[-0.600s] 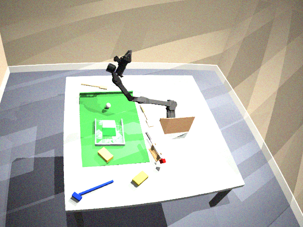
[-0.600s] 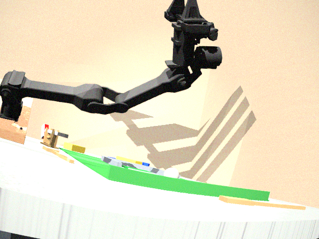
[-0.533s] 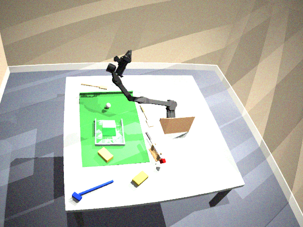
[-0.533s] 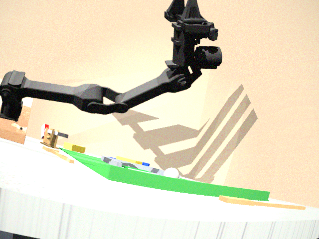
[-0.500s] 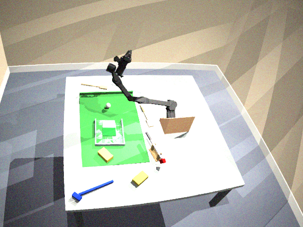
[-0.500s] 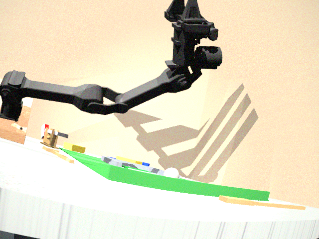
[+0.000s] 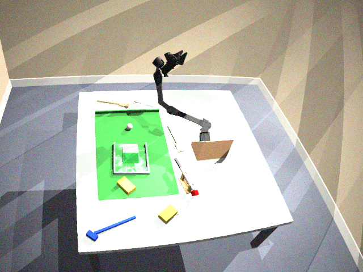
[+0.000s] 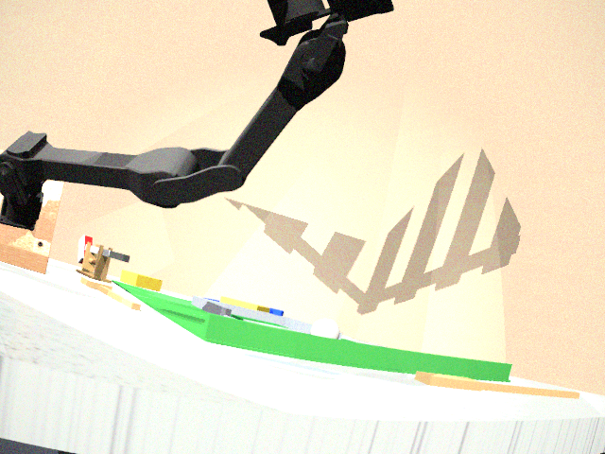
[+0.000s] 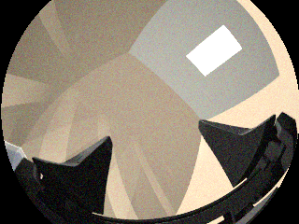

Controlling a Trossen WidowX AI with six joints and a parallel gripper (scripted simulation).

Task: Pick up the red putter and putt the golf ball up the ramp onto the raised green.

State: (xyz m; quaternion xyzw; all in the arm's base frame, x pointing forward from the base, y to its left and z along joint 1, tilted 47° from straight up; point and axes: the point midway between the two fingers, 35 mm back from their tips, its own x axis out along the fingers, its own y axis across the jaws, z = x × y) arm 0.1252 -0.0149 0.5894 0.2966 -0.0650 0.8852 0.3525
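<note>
The wooden stand lies 14 cm ahead of my gripper tip, 70 cm to the left of it and 47 cm below it. Round my gripper tip: blue putter 64 cm ahead, 89 cm to the left, 49 cm below; white golf ball 38 cm ahead, 18 cm to the left, 48 cm below.
</note>
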